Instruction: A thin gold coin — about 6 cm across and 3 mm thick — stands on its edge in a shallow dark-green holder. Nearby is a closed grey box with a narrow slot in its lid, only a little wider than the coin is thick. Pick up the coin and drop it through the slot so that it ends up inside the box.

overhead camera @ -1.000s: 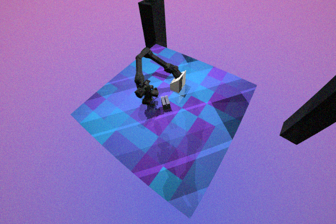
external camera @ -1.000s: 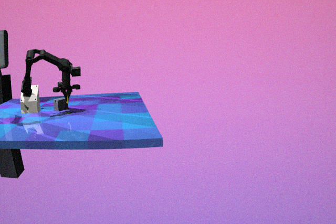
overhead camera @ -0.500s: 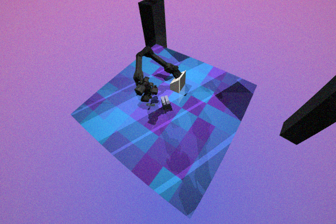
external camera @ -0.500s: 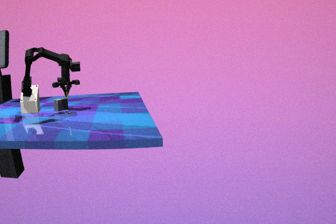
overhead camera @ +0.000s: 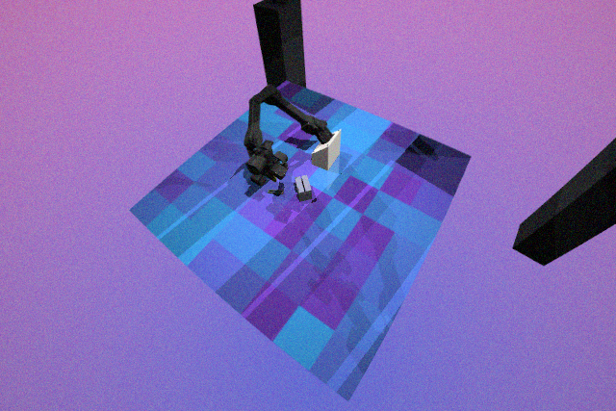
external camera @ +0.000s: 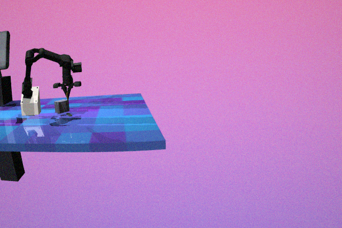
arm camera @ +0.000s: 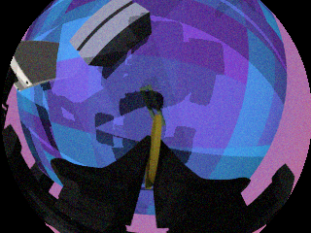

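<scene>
My gripper tip is now 20 mm below the gold coin.
</scene>
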